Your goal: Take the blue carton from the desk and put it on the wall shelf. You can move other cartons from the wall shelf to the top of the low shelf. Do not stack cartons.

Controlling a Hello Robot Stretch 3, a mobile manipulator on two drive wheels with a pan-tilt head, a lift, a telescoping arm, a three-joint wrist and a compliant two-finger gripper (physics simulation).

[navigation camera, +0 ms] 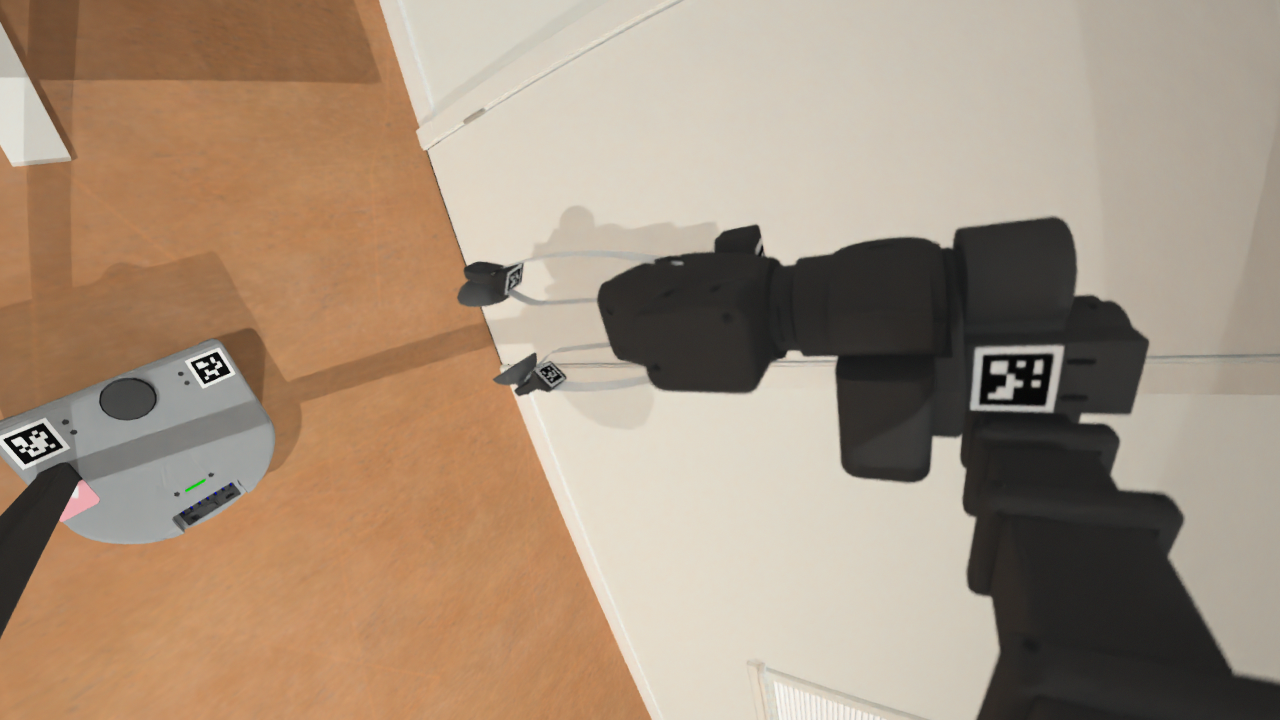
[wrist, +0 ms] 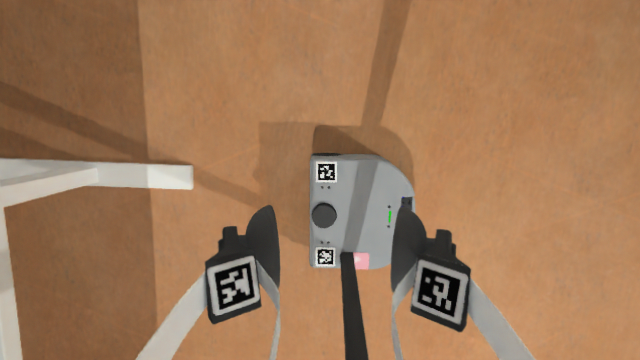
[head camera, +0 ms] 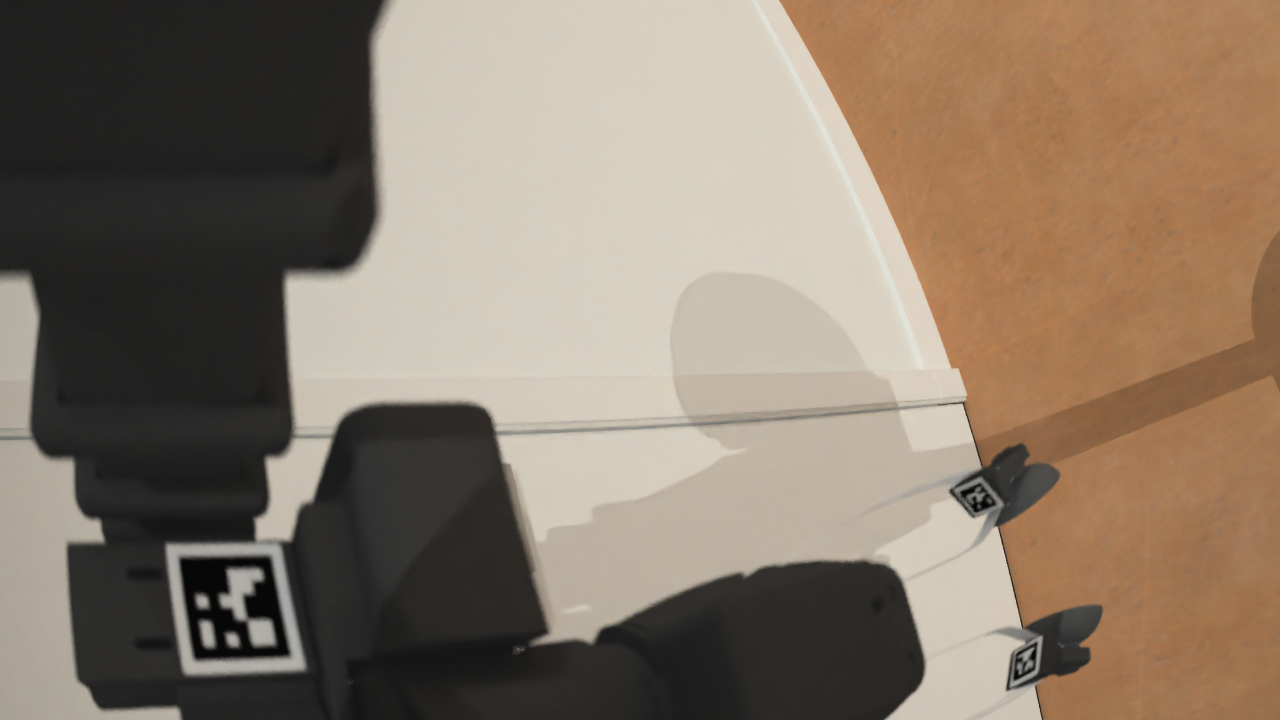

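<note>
My gripper (head camera: 1063, 557) (navigation camera: 489, 334) (wrist: 334, 233) is open, with its two fingers well apart and no thing between them. It points down, high above the brown floor, close to a cream wall. In the wrist view my own base shows below and between the fingers. The blue carton, the wall shelf and the low shelf do not show in these views. A white leg, which looks like part of the desk, shows at the left in the wrist view (wrist: 170, 176) and at the top left in the navigation view (navigation camera: 40, 125).
My grey base (navigation camera: 165, 465) (wrist: 375, 200) stands on the brown floor (head camera: 1118, 161) (navigation camera: 402, 573) (wrist: 525, 125). The cream wall (head camera: 554, 161) (navigation camera: 805, 107) runs beside and behind the arm. A white frame with a slatted panel (navigation camera: 819, 702) shows at the bottom of the navigation view.
</note>
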